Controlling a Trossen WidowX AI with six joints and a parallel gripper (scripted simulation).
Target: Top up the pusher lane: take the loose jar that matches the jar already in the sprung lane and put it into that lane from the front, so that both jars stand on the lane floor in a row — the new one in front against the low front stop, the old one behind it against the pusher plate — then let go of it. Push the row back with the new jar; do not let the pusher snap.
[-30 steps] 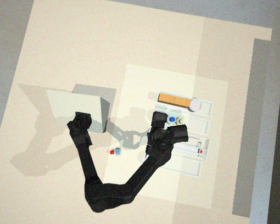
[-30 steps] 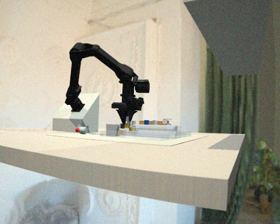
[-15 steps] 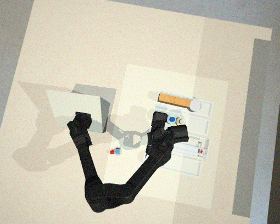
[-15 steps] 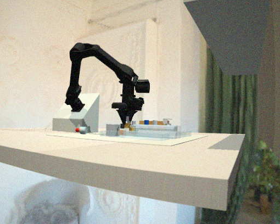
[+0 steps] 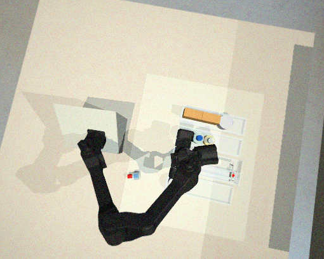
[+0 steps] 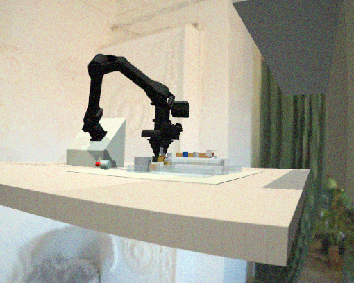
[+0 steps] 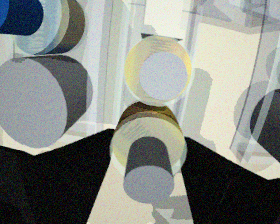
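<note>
The clear rack lies 15 cm ahead of my gripper tip, 3 cm to the right of it and 3 cm below it. From my gripper tip the other things lie so: red mark 22 cm ahead, 5 cm to the right, 2 cm above.
</note>
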